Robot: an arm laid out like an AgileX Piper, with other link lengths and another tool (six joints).
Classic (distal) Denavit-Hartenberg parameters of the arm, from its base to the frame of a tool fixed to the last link. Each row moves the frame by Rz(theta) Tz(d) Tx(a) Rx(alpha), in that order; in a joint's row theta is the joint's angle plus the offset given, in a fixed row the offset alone. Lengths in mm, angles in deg.
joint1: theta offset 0  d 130.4  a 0  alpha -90
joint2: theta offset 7.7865  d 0  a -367.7  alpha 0
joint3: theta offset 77.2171  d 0  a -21.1  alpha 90
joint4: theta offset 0  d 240.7  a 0  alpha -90
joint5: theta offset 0  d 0  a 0  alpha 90
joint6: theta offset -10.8  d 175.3  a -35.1  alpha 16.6
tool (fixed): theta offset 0  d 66.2  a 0  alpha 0
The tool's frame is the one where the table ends.
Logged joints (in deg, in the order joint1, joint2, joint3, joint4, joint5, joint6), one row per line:
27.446, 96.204, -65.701, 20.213, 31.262, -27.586
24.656, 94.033, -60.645, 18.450, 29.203, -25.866
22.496, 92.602, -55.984, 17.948, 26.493, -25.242
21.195, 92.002, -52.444, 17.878, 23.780, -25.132
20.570, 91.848, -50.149, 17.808, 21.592, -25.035
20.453, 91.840, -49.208, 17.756, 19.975, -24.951
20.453, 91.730, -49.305, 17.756, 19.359, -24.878
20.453, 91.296, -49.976, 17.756, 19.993, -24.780
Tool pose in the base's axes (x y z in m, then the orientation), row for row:
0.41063, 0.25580, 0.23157, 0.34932, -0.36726, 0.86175, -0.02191
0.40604, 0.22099, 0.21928, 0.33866, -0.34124, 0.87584, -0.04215
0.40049, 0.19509, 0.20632, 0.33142, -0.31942, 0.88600, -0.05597
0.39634, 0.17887, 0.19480, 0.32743, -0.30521, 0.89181, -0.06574
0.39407, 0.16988, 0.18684, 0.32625, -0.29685, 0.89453, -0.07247
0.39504, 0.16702, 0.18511, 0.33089, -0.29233, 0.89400, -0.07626
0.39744, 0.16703, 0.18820, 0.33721, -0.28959, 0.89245, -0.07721
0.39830, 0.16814, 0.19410, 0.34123, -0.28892, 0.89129, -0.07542
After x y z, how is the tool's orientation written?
As a quaternion, w x y z.
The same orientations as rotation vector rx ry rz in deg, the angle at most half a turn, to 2 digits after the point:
-54.52, 127.94, -3.25
-50.92, 130.70, -6.29
-47.83, 132.68, -8.38
-45.80, 133.81, -9.86
-44.57, 134.30, -10.88
-43.79, 133.91, -11.42
-43.25, 133.27, -11.53
-43.06, 132.84, -11.24

